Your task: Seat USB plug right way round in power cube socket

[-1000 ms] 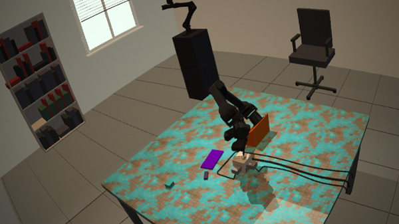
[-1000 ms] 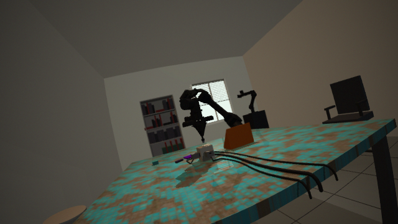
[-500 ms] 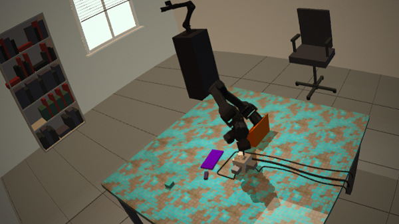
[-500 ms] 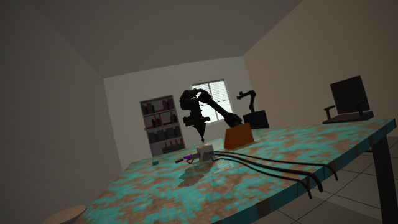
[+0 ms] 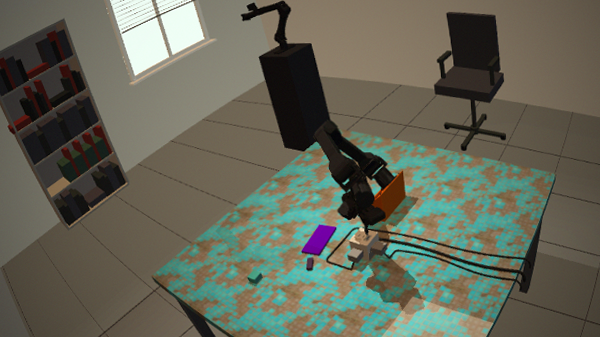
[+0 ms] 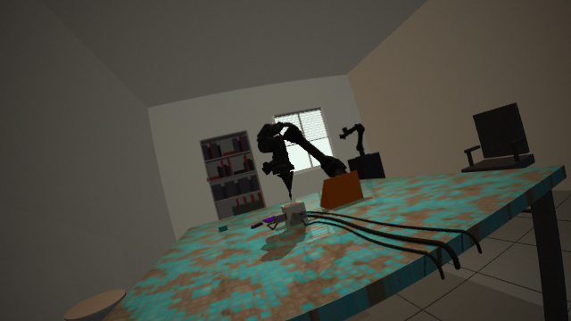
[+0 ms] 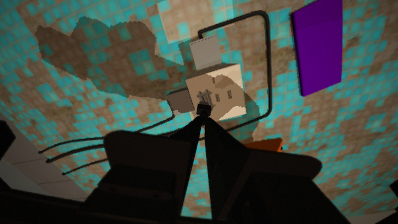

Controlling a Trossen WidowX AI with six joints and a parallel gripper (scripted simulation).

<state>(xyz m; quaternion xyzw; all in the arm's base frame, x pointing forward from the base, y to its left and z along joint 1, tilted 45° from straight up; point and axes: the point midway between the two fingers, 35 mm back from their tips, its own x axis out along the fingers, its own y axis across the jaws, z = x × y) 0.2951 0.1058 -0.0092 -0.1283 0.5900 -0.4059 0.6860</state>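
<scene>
The dark USB plug lies 2 cm below my gripper tip. Round my gripper tip: teal cube: 31 cm to the right, 30 cm ahead, 12 cm below; flat purple slab: 23 cm to the right, 13 cm below, 2 cm ahead; small purple stick: 18 cm to the right, 14 cm ahead, 13 cm below.
</scene>
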